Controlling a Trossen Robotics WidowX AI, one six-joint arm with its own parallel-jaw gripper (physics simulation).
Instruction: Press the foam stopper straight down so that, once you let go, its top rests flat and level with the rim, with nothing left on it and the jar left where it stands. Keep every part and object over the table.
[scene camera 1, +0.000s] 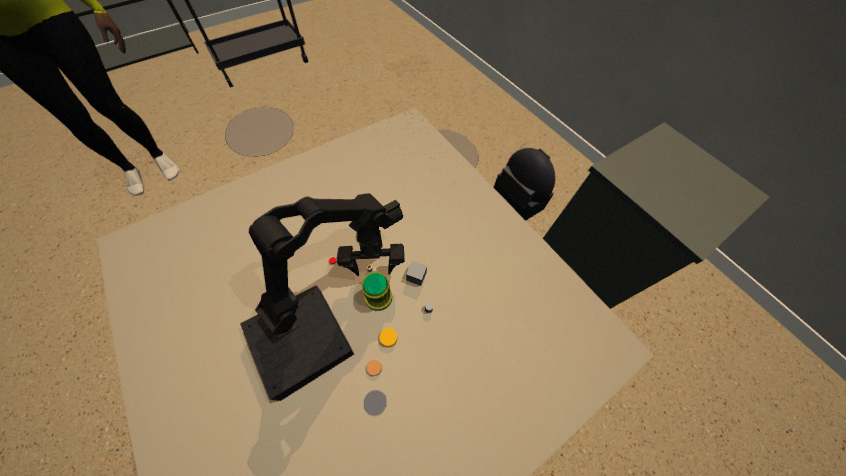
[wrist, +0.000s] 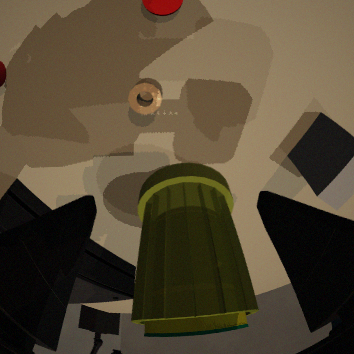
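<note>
The yellow-green ribbed jar (scene camera 1: 378, 300) (wrist: 190, 250) stands upright on the table. The foam stopper (scene camera 1: 375, 284) (wrist: 197, 326) sits in its mouth, with a green top. In the wrist view a short yellow band with a green edge stands out past the rim, so the top is above rim level; I cannot make out a clear tilt. Nothing lies on the stopper in the scene view. My gripper (scene camera 1: 373, 272) (wrist: 178, 202) is open and empty. In the scene view its fingertips are just behind the stopper; in the wrist view they are on either side of the jar, apart from it.
A grey block (scene camera 1: 416, 273) (wrist: 320, 152), a small grey cylinder (scene camera 1: 428, 307), a small tan ring (wrist: 133, 98) and a red disc (scene camera 1: 332, 260) (wrist: 162, 5) lie near the jar. A yellow disc (scene camera 1: 388, 337), an orange disc (scene camera 1: 373, 367) and a grey disc (scene camera 1: 375, 403) lie in front.
</note>
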